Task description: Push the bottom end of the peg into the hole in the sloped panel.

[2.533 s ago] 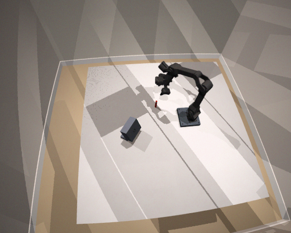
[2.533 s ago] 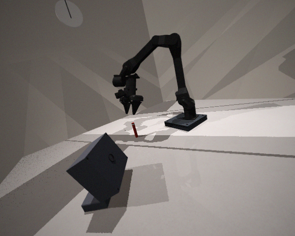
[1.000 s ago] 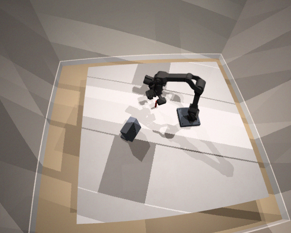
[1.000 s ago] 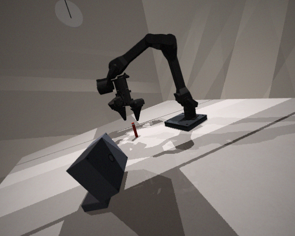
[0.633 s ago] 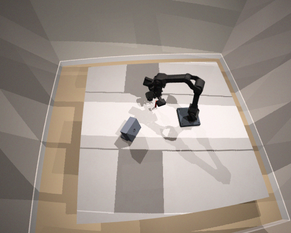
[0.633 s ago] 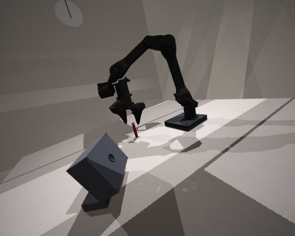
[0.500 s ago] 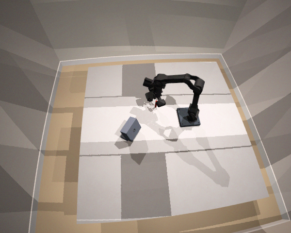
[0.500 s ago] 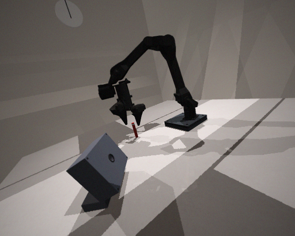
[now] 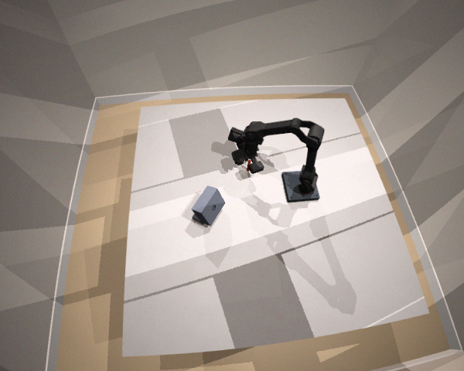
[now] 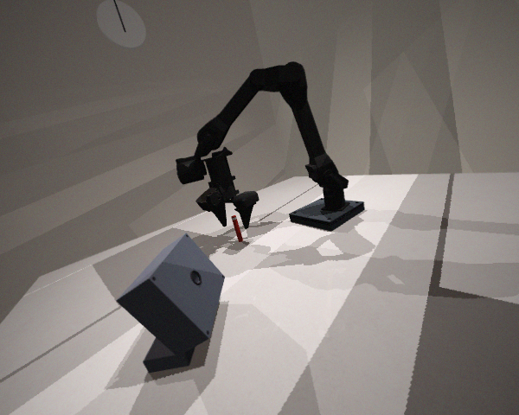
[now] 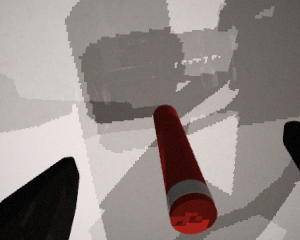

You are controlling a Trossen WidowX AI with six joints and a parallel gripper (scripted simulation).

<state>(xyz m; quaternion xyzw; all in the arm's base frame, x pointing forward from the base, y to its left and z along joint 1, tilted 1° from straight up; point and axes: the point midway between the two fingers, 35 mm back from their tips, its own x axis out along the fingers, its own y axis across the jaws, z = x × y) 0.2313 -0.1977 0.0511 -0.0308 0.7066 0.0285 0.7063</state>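
Now: the red peg 1 cm above my gripper tip. The rest, counted from my gripper tip: sloped panel 24 cm ahead, 17 cm to the left, 3 cm above.
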